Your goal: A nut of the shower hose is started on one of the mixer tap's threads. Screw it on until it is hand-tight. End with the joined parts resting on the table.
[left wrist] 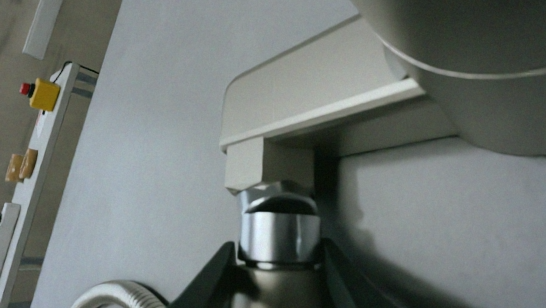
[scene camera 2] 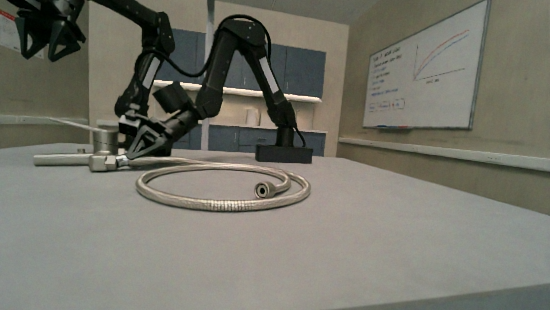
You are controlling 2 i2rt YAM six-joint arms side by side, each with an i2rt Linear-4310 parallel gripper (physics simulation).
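Frame: origin at the left arm's base, x ahead, y left, z up, level; centimetres.
Seen in the pictures: left gripper, between the fingertips: (left wrist: 277, 254) (scene camera 2: 127, 162); right gripper, between the fingertips: (scene camera 2: 37, 58); left arm's base, origin of its link: (scene camera 2: 284, 149).
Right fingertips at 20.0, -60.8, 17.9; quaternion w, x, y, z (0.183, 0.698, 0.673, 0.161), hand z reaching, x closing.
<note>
Pixels of each thing's top centre, then the offset from my right fingertips to it, as dx, dy, dz. "spot": a spot on its surface instead. Level surfaces: height alone.
- mixer tap, centre of its top: (scene camera 2: 90, 120) -0.4, +9.6, -12.1
- hose nut, a spot on its surface: (left wrist: 280, 290) spot: +3.1, +19.4, -19.0
- grey table, height of its surface: dz -22.3
- tap's lever, a spot on its surface: (scene camera 2: 72, 123) spot: +1.9, +7.3, -13.0
The mixer tap (scene camera 2: 105, 141) (left wrist: 310, 95) rests on the table at the left in scene camera 2. Its chrome connector (scene camera 2: 122, 160) (left wrist: 280, 237) meets the hose nut (left wrist: 280, 290); a thin gap shows between them in the left wrist view. The nut is in line with the connector. My left gripper (scene camera 2: 131, 155) (left wrist: 277, 254) is shut on this nut, close above the table. The shower hose (scene camera 2: 175, 202) (left wrist: 112, 290) lies coiled on the table, its free end (scene camera 2: 263, 190) inside the coil. My right gripper (scene camera 2: 41, 56) is partly open and empty, high at upper left.
The grey table (scene camera 2: 280, 250) (left wrist: 150, 125) carries the tap and hose. The hose coil lies to the right of the tap in scene camera 2. The left arm's black base (scene camera 2: 284, 154) stands at the table's back. The tap's lever (scene camera 2: 72, 123) sticks out to the left.
</note>
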